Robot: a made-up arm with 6 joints.
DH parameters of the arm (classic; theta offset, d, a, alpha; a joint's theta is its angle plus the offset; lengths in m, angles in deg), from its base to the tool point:
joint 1: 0 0.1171 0 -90
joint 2: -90 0 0.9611 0
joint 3: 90 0.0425 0 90
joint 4: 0 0.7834 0 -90
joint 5: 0 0 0 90
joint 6: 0 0.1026 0 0
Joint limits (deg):
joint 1: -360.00..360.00
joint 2: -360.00..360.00
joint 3: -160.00..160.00
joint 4: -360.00..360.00
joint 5: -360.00..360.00
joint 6: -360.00..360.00
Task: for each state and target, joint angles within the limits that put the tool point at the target. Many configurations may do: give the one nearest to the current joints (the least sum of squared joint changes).
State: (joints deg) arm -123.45 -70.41 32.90 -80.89 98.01 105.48
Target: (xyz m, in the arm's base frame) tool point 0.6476 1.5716 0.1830
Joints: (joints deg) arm -114.36 -97.36 20.60 -82.57 98.03 105.48
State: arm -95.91 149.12 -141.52 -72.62 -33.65 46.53
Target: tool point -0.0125 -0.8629 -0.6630
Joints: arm -97.20 179.61 -100.68 -75.11 -32.47 46.53
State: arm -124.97 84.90 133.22 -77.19 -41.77 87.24
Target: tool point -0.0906 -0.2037 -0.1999
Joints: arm -140.44 83.36 157.90 -77.78 -34.52 87.24
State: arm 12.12 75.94 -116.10 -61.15 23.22 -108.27
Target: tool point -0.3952 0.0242 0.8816
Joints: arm -1.36 30.16 -125.49 -60.86 17.99 -108.27
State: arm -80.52 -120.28 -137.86 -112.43 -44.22 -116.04
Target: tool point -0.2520 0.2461 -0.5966
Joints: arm -28.58 -96.18 -130.88 -116.70 -35.36 -116.04
